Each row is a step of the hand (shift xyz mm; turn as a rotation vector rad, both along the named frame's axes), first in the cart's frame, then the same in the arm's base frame.
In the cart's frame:
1: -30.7 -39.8 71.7 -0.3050 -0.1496 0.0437
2: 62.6 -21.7 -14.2 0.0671 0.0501 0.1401
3: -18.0 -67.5 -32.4 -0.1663 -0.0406 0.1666
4: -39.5 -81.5 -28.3 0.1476 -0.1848 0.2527
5: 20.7 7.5 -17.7 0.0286 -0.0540 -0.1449
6: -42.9 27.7 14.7 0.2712 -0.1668 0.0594
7: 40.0 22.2 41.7 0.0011 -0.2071 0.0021
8: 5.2 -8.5 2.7 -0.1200 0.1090 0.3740
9: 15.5 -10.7 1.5 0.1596 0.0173 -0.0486
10: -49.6 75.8 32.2 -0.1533 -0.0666 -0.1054
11: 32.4 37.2 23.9 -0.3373 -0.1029 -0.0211
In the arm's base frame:
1: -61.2 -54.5 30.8 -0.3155 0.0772 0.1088
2: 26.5 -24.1 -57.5 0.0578 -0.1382 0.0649
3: -56.7 19.7 -48.2 -0.1647 -0.0675 0.1593
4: -81.7 23.4 -42.1 -0.0841 -0.3286 -0.0690
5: 21.8 6.5 -16.7 0.0017 0.0942 -0.1259
6: -9.4 15.4 50.0 0.0405 -0.2231 -0.2312
7: 35.6 -49.2 12.1 -0.1543 -0.0522 -0.1279
8: -3.4 -6.9 -6.9 -0.0569 -0.2278 0.3332
9: 1.8 -11.4 -14.9 0.1237 -0.0336 -0.1082
10: 19.4 15.7 92.8 -0.1314 0.1475 -0.0065
11: 44.8 -27.0 16.5 -0.2908 0.1586 0.1228

